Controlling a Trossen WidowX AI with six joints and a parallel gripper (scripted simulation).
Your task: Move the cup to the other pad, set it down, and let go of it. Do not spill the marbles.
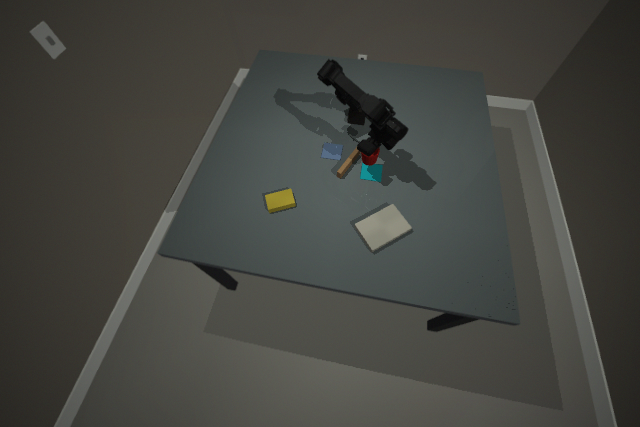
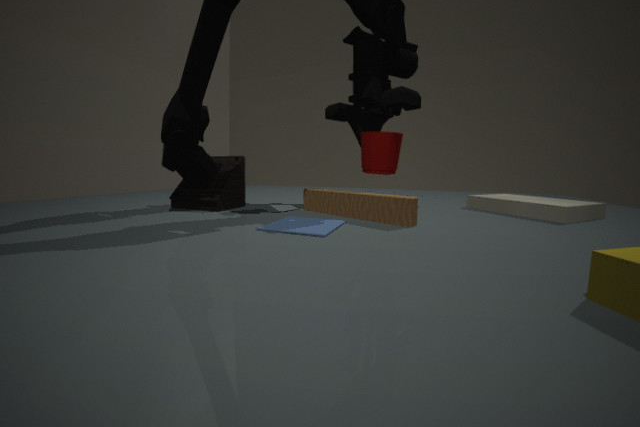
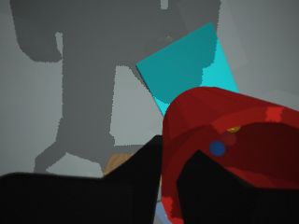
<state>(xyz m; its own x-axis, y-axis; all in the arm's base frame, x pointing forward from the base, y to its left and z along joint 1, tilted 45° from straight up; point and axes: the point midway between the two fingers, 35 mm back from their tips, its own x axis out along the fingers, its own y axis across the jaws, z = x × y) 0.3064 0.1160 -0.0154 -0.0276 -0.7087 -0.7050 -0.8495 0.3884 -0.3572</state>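
Right now the cyan pad is 110 mm below my gripper tip and 30 mm ahead of it. The rest, counted from my gripper tip: wooden bar: 100 mm below, 90 mm to the right, 10 mm behind; yellow block: 350 mm to the right, 240 mm ahead, 90 mm below; red cup: 30 mm ahead, 20 mm to the right.
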